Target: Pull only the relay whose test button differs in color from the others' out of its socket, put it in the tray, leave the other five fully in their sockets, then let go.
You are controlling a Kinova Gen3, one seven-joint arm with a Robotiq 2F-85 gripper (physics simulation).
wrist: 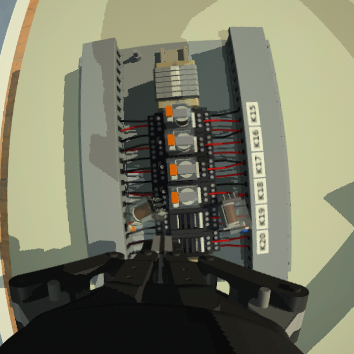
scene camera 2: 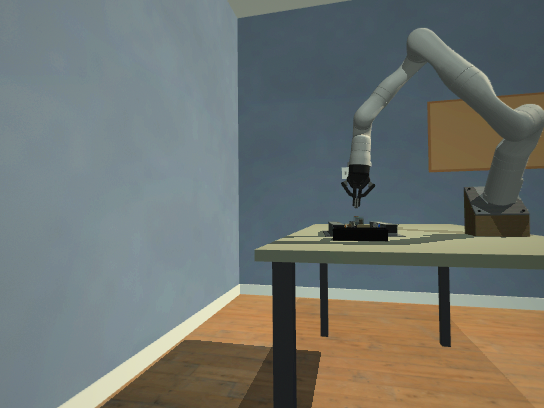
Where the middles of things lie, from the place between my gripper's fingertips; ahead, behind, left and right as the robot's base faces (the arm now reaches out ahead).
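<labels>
My hand is 80 mm to the left of the grey panel (wrist: 209,56), and it is also 100 mm above the panel.
</labels>
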